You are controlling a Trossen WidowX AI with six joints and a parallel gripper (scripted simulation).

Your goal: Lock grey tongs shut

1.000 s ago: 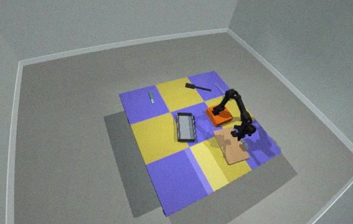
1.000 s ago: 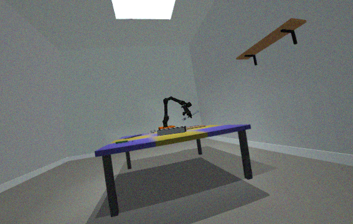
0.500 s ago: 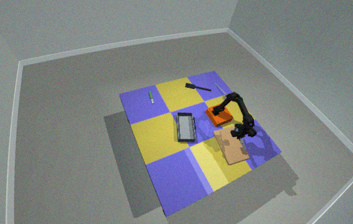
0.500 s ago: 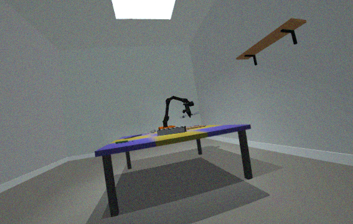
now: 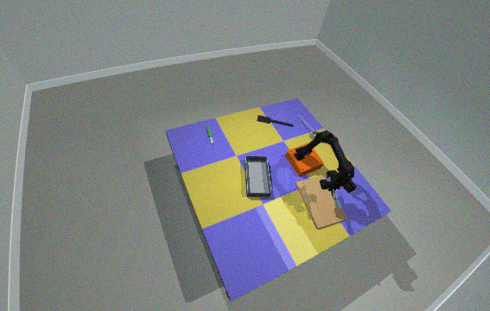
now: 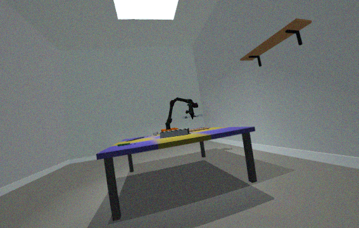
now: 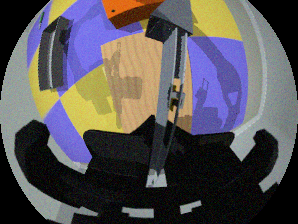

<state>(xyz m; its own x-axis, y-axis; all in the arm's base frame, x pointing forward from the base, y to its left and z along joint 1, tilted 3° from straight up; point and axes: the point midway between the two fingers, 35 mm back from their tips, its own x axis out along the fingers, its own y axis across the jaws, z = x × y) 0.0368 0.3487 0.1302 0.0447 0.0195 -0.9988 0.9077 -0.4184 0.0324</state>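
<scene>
Right now the wooden board is 15 cm below my gripper tip. From my gripper tip the other things lie so: black spatula 80 cm to the right, 15 cm below, 10 cm behind; dark roasting tin 36 cm to the right, 32 cm ahead, 13 cm below.
</scene>
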